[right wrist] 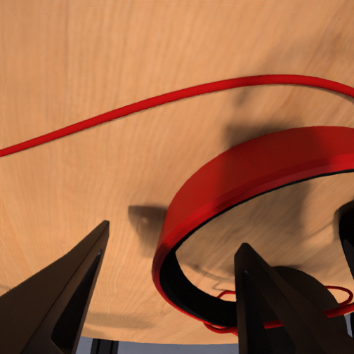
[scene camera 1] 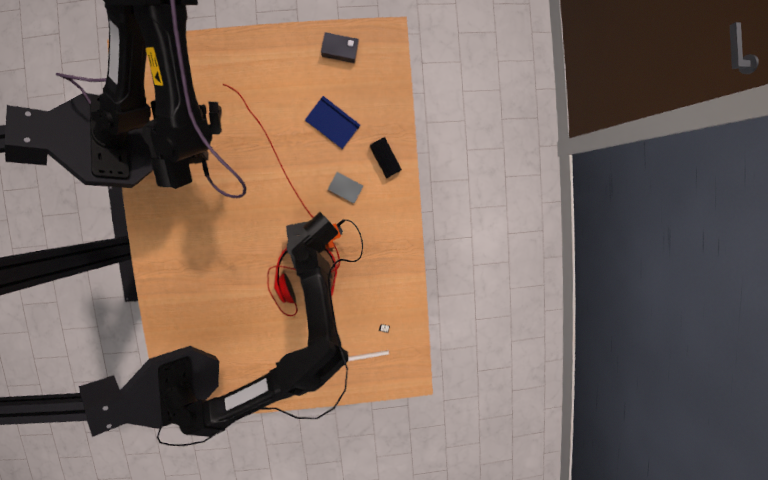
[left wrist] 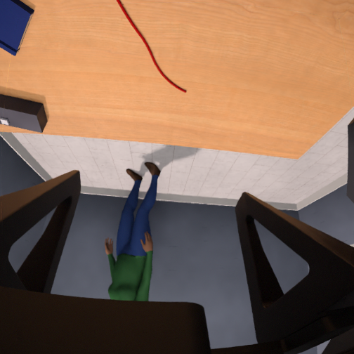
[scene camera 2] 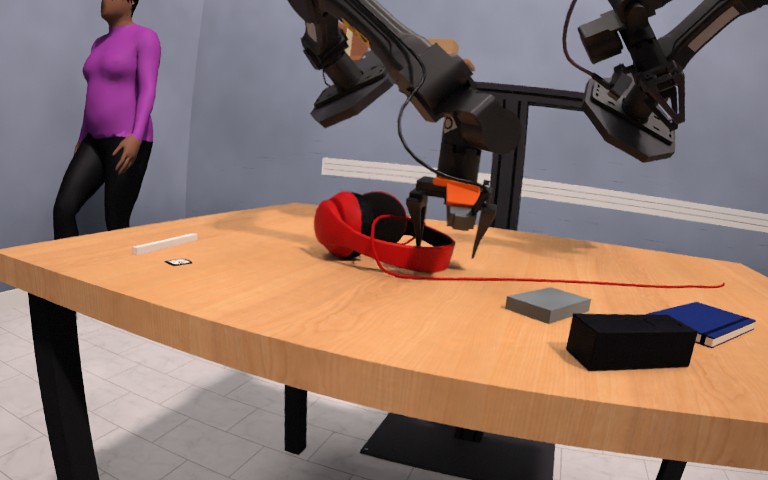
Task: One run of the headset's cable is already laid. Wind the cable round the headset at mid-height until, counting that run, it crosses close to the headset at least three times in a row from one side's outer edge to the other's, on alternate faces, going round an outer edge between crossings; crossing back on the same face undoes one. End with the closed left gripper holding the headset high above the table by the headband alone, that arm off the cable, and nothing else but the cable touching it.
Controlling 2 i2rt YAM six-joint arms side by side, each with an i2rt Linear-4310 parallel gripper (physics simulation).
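Places are measured from the left arm's base along level axes (x back, y right, z up), in millimetres.
Where they show: left gripper, fingertip midpoint: (scene camera 2: 677, 126); right gripper, fingertip midpoint: (scene camera 2: 445, 252); left arm's base, link origin: (scene camera 1: 108, 137) (scene camera 2: 632, 113); right arm's base, link origin: (scene camera 1: 175, 391) (scene camera 2: 353, 85).
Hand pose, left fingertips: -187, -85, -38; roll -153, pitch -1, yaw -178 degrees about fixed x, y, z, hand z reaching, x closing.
Note:
Each offset is from my left fingertips to the top centre of the thing, as dx, dy, dz.
The red headset (scene camera 1: 284, 288) (scene camera 2: 339, 223) (right wrist: 210, 180) rests on the table, its headband toward the right of the scene camera 2 view. The red cable (scene camera 1: 271, 141) (scene camera 2: 509, 279) (left wrist: 148, 47) (right wrist: 150, 102) loops up by the ear cups, crosses the headset's near side and runs along the table to its free end. My right gripper (scene camera 2: 446, 250) (right wrist: 176, 239) is open, one finger inside the headband's curve and one outside, pinching nothing. My left gripper (left wrist: 164, 190) is open, empty and high, away from the headset. The right arm hides much of the headset in scene camera 1.
A grey block {-341, +144, -246} (scene camera 1: 345, 187) (scene camera 2: 548, 304), a black box {-452, +46, -226} (scene camera 1: 385, 157) (scene camera 2: 631, 345), a blue notebook {-287, -45, -250} (scene camera 1: 332, 122) (scene camera 2: 702, 321) and a dark box {-290, -262, -220} (scene camera 1: 338, 50) (left wrist: 20, 114) lie beyond the cable. A white stick {-446, +666, -252} (scene camera 1: 369, 356) (scene camera 2: 165, 243) and small card {-496, +573, -259} (scene camera 1: 384, 328) (scene camera 2: 178, 262) lie past the ear cups.

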